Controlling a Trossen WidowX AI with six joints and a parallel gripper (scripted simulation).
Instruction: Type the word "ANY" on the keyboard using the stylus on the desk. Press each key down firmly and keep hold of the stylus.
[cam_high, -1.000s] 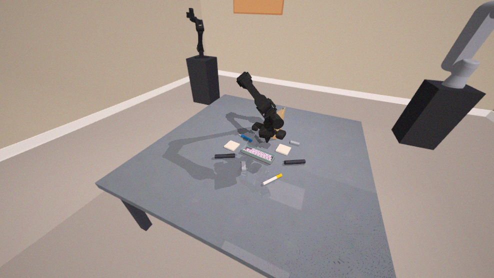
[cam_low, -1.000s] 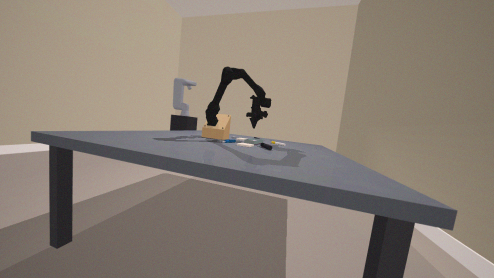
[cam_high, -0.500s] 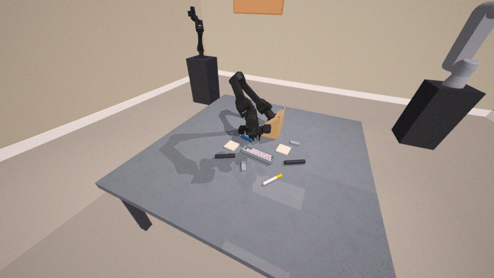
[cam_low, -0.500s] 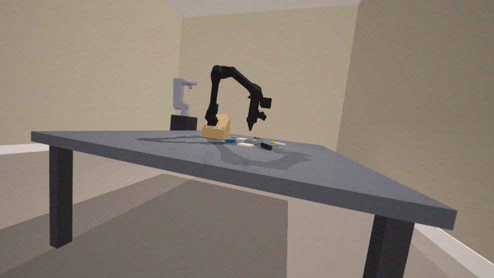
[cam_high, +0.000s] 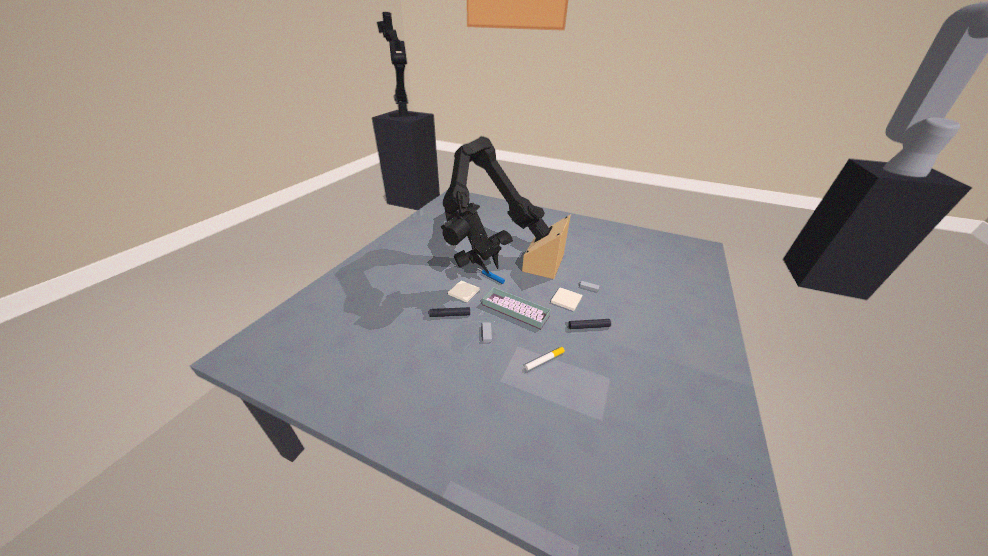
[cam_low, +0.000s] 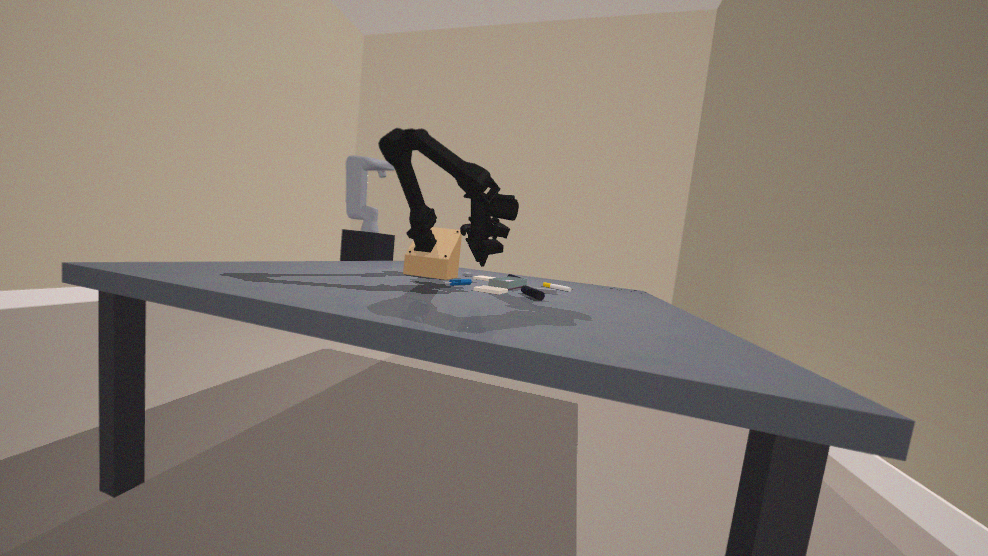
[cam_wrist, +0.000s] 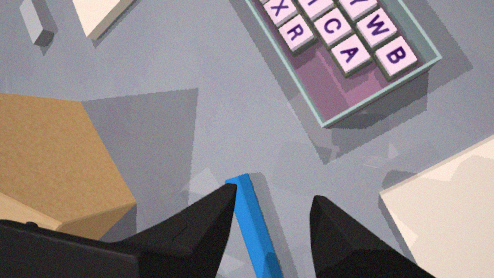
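My gripper tip is now 60 mm past the blue hexagonal stylus, 60 mm above it and 50 mm to the left of it. The rest, counted from my gripper tip: yellow marker (250 mm to the left, 230 mm ahead, 60 mm below); then n key (170 mm to the left, 110 mm ahead, 60 mm below); then H key (100 mm ahead, 90 mm to the left, 60 mm below).
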